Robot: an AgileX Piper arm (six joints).
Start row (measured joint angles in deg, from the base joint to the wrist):
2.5, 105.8, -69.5, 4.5, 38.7, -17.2
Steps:
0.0, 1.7, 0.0, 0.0, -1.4, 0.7
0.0, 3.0, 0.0, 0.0, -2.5, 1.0
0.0, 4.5, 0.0, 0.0, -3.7, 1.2
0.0, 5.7, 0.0, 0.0, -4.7, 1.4
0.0, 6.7, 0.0, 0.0, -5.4, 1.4
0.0, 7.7, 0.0, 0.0, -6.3, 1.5
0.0, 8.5, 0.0, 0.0, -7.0, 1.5
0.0, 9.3, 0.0, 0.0, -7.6, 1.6
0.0, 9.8, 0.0, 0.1, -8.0, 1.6
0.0, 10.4, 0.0, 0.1, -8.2, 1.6
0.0, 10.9, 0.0, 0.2, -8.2, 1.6
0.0, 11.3, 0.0, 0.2, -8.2, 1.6
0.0, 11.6, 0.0, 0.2, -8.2, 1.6
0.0, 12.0, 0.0, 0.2, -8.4, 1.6
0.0, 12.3, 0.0, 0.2, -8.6, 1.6
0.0, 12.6, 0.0, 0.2, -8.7, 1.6
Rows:
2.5, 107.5, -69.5, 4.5, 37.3, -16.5
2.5, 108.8, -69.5, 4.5, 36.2, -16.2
2.5, 110.3, -69.5, 4.5, 35.0, -16.0
2.5, 111.5, -69.5, 4.5, 34.0, -15.8
2.5, 112.5, -69.5, 4.5, 33.3, -15.8
2.5, 113.5, -69.5, 4.5, 32.4, -15.7
2.5, 114.3, -69.5, 4.5, 31.7, -15.7
2.5, 115.1, -69.5, 4.5, 31.1, -15.6
2.5, 115.6, -69.5, 4.6, 30.7, -15.6
2.5, 116.2, -69.5, 4.6, 30.5, -15.6
2.5, 116.7, -69.5, 4.7, 30.5, -15.6
2.5, 117.1, -69.5, 4.7, 30.5, -15.6
2.5, 117.4, -69.5, 4.7, 30.5, -15.6
2.5, 117.8, -69.5, 4.7, 30.3, -15.6
2.5, 118.1, -69.5, 4.7, 30.1, -15.6
2.5, 118.4, -69.5, 4.7, 30.0, -15.6

